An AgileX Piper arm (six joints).
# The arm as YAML. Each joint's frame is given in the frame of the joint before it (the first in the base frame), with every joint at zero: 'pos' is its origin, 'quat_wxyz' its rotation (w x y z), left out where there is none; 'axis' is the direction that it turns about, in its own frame. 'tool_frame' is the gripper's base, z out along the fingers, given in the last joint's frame.
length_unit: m
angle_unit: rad
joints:
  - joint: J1
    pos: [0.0, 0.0, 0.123]
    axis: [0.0, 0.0, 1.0]
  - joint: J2
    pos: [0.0, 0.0, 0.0]
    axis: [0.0, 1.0, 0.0]
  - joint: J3
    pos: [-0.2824, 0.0, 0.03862]
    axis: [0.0, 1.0, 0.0]
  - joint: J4
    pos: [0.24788, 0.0, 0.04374]
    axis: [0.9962, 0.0, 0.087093]
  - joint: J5
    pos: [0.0, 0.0, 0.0]
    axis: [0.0, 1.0, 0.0]
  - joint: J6
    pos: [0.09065, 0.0, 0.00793]
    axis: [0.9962, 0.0, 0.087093]
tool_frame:
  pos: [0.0, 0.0, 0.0]
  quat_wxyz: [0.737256, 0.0, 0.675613, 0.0]
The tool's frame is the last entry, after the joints.
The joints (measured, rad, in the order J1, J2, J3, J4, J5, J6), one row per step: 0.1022 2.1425 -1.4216 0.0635 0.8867 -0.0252; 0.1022 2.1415 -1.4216 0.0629 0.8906 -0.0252; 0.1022 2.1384 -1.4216 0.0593 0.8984 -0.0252; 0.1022 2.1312 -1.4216 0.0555 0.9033 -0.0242; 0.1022 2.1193 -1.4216 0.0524 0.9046 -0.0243; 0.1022 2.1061 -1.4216 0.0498 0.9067 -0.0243; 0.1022 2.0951 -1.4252 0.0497 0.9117 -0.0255; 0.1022 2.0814 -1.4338 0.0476 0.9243 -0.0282; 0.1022 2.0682 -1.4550 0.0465 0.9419 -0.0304; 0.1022 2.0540 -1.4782 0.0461 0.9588 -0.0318; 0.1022 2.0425 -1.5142 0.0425 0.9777 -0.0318; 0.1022 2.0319 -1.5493 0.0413 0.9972 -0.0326
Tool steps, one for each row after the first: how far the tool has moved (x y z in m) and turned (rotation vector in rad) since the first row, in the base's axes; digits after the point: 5 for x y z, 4 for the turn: -0.00035 -0.00006 0.00039 -0.0006 0.0028 0.0006; -0.00102 -0.00036 0.00160 -0.0037 0.0072 0.0031; -0.00144 -0.00066 0.00447 -0.0064 0.0047 0.0045; -0.00156 -0.00089 0.00926 -0.0078 -0.0061 0.0064; -0.00183 -0.00110 0.01456 -0.0088 -0.0174 0.0079; -0.00166 -0.00108 0.01978 -0.0078 -0.0270 0.0093; -0.00126 -0.00115 0.02719 -0.0085 -0.0369 0.0137; 0.00104 -0.00095 0.03735 -0.0075 -0.0539 0.0170; 0.00344 -0.00070 0.04853 -0.0056 -0.0744 0.0192; 0.00773 -0.00048 0.06188 -0.0057 -0.1031 0.0214; 0.01131 -0.00017 0.07486 -0.0041 -0.1293 0.0233
